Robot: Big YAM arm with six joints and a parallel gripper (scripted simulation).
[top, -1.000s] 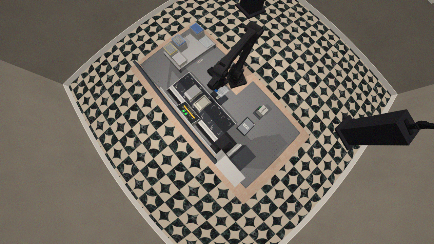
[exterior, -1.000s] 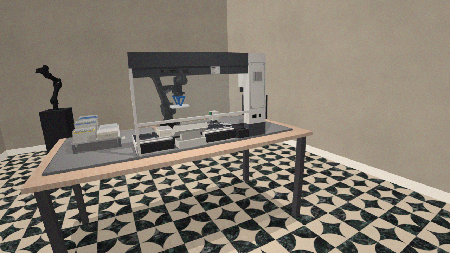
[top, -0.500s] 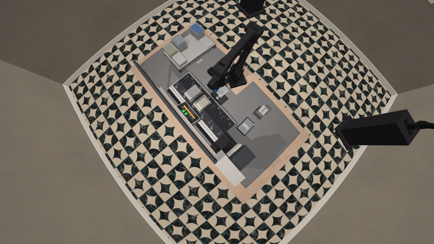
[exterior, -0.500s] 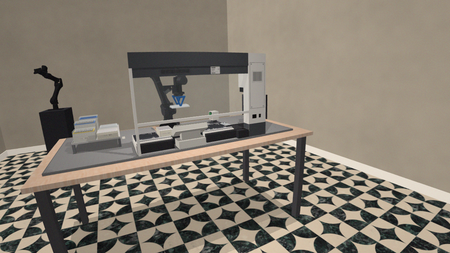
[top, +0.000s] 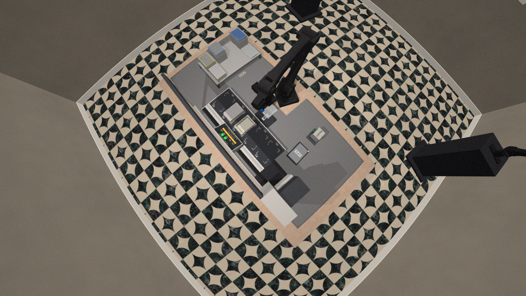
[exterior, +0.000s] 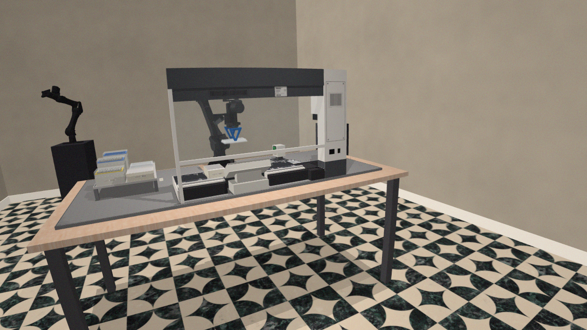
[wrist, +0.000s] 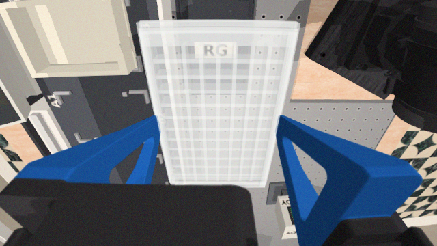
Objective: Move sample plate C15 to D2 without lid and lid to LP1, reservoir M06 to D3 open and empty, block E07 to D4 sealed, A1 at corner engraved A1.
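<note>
Now: the regrip nest RG 20 cm below my hand. Also, from my hand: clear plate lid: 36 cm to the left, 19 cm below, 5 cm behind; then READY key: 30 cm to the left, 22 cm behind, 12 cm below; then cream one-well reservoir: 17 cm ahead, 14 cm below, 1 cm to the right.
</note>
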